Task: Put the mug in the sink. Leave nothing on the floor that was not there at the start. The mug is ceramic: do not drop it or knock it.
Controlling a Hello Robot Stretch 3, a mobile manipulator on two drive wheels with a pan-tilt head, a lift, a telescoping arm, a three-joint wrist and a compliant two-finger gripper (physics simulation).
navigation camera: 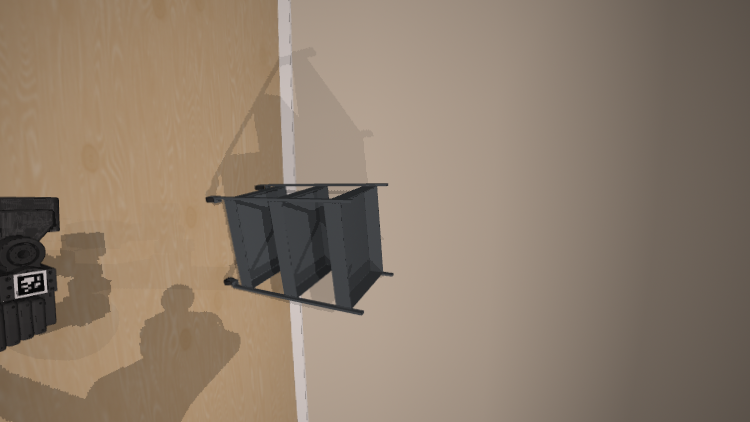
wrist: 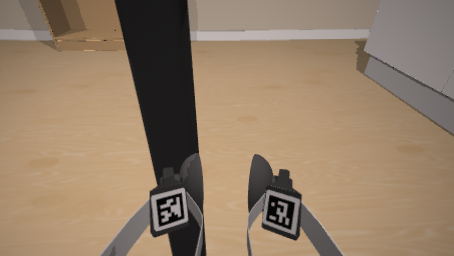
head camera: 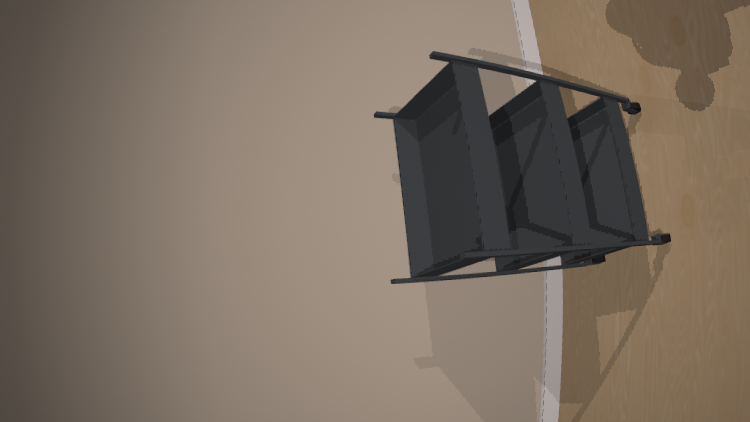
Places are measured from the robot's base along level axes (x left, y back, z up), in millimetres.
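Pixels of known places: gripper, fingertip midpoint: [wrist: 226, 173].
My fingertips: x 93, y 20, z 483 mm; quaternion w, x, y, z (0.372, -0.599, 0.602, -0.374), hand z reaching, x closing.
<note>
Behind a point stands the place of what it marks.
The mug and the sink do not show in the head, navigation or wrist views. My gripper [wrist: 226, 173] @[x 93, y 20, z 483 mm] is open in the wrist view, its two dark fingertips apart with floor showing between them. A black upright post of the robot [wrist: 162, 85] @[x 116, y 65, z 544 mm] runs behind the left finger. Part of a white-grey cabinet [wrist: 415, 45] @[x 1149, y -870, z 285 mm] shows at the upper right of the wrist view; its top is out of frame.
A dark three-tier cart [head camera: 495, 173] @[x -921, y 119, z 672 mm] [navigation camera: 286, 246] @[x -927, y 147, z 453 mm] stands on the wood floor [head camera: 702, 314] @[x -756, y -258, z 0 mm] [navigation camera: 104, 104] @[x -503, y -368, z 0 mm] by the wall. Its trays show no objects. A wooden shelf unit [wrist: 90, 44] @[x 1945, y 1120, z 51 mm] stands at the upper left of the wrist view. Shadows fall on floor and wall.
</note>
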